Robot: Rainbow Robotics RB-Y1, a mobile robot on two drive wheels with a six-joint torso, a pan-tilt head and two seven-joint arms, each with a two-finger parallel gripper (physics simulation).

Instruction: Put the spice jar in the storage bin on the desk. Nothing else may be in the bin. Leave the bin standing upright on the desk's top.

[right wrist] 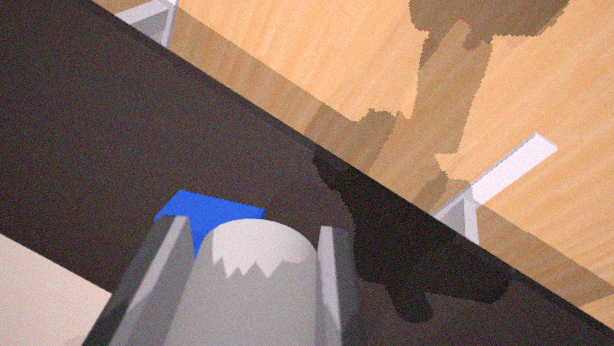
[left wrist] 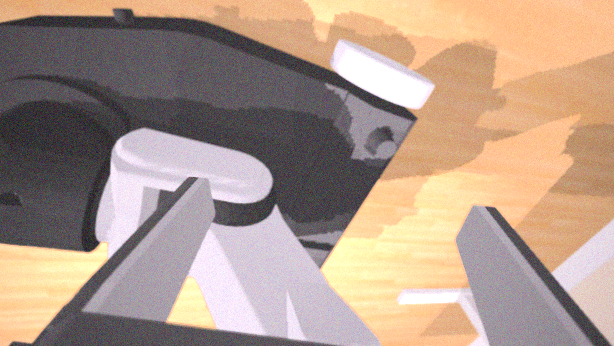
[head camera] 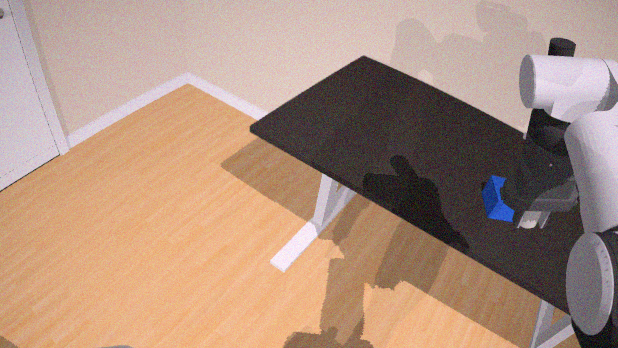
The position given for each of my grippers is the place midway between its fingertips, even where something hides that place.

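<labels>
My left gripper is there in the left wrist view (333, 208), but a blue storage bin is out of frame in the left wrist view. As for the right wrist view, my left gripper is out of frame in it, while the blue storage bin shows in the right wrist view (205, 212). And the blue storage bin is there in the head camera view (495, 208) as well, though my left gripper is out of frame in the head camera view.
</labels>
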